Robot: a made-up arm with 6 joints. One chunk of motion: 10 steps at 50 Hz.
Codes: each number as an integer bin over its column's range. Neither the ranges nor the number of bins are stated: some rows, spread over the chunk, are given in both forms.
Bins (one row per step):
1: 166 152 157 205 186 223
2: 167 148 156 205 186 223
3: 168 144 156 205 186 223
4: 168 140 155 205 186 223
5: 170 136 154 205 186 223
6: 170 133 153 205 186 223
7: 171 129 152 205 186 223
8: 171 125 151 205 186 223
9: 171 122 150 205 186 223
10: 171 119 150 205 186 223
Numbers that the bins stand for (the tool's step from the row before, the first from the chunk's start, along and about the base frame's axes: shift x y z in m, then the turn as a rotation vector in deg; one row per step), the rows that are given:
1: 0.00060 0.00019 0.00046 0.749 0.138 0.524
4: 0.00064 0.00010 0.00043 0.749 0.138 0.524
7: 0.00068 0.00001 0.00038 0.749 0.138 0.524
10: 0.00068 -0.00007 0.00035 0.749 0.138 0.524
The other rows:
2: 0.00062 0.00016 0.00045 0.749 0.138 0.524
3: 0.00064 0.00013 0.00045 0.749 0.138 0.524
5: 0.00067 0.00007 0.00042 0.749 0.138 0.524
6: 0.00067 0.00004 0.00040 0.749 0.138 0.524
8: 0.00068 -0.00002 0.00037 0.749 0.138 0.524
9: 0.00068 -0.00004 0.00035 0.749 0.138 0.524

